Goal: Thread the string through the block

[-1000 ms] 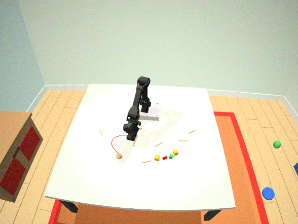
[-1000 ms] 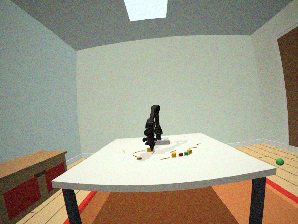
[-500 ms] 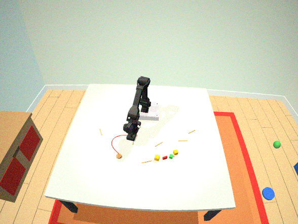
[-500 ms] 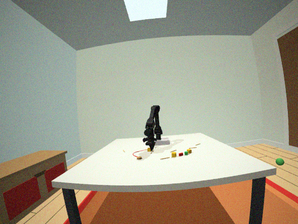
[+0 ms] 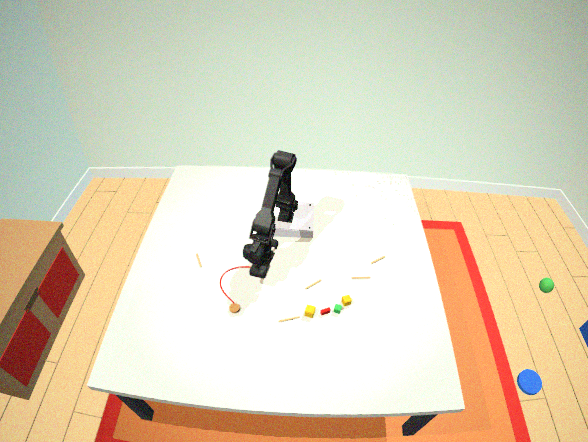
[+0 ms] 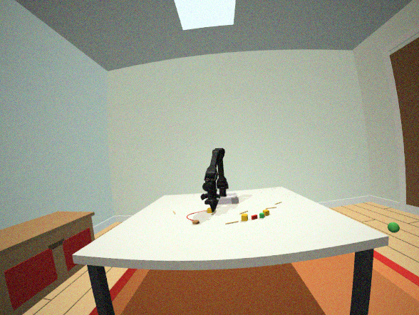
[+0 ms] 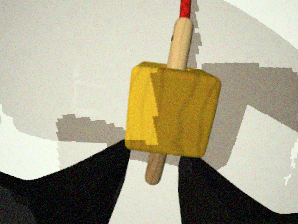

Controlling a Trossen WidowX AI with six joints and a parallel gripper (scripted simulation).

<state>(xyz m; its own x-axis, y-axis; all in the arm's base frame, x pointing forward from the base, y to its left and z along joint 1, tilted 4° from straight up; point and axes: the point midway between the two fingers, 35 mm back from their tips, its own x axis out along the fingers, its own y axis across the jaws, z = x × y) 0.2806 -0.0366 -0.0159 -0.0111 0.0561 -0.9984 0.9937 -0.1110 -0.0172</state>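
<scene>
The yellow block lies 30 mm to the right of my gripper tip and 10 mm above it. From my gripper tip the other things lie so: thin wooden stick 10 mm behind, 40 mm to the right, 10 mm above; red block 160 mm ahead, 260 mm to the left; round wooden button 190 mm ahead, 80 mm to the right.
</scene>
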